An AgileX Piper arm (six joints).
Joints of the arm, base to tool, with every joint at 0 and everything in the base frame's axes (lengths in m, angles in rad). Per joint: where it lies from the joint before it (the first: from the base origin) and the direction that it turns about. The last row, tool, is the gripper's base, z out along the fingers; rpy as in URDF.
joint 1: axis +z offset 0 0 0.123
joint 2: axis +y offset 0 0 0
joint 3: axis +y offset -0.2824 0 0.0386
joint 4: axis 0.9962 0 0.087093 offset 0.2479 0 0.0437
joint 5: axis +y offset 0 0 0
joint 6: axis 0.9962 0 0.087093 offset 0.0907 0 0.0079
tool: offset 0 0 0 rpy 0 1.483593 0
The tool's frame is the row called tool.
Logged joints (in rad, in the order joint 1, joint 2, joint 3, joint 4, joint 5, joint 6), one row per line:
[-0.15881, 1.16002, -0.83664, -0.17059, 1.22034, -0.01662]
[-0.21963, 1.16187, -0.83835, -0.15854, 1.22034, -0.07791]
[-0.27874, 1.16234, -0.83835, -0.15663, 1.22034, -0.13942]
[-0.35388, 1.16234, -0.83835, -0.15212, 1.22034, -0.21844]
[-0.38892, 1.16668, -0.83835, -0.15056, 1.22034, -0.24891]
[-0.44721, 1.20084, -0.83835, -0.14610, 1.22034, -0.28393]
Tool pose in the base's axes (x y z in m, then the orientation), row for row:
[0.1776, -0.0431, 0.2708, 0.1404, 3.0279, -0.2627]
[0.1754, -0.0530, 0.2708, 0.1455, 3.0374, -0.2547]
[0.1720, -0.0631, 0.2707, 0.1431, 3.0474, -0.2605]
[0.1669, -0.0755, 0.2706, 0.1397, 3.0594, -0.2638]
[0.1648, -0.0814, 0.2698, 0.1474, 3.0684, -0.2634]
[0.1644, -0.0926, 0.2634, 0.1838, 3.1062, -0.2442]
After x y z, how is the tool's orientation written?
As a rotation vector, in radians.
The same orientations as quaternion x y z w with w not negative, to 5 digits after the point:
[0.04609, 0.99398, -0.08624, 0.04952]
[0.04763, 0.99436, -0.08338, 0.04502]
[0.04670, 0.99449, -0.08501, 0.03986]
[0.04542, 0.99470, -0.08577, 0.03383]
[0.04779, 0.99477, -0.08539, 0.02919]
[0.05888, 0.99514, -0.07824, 0.01020]

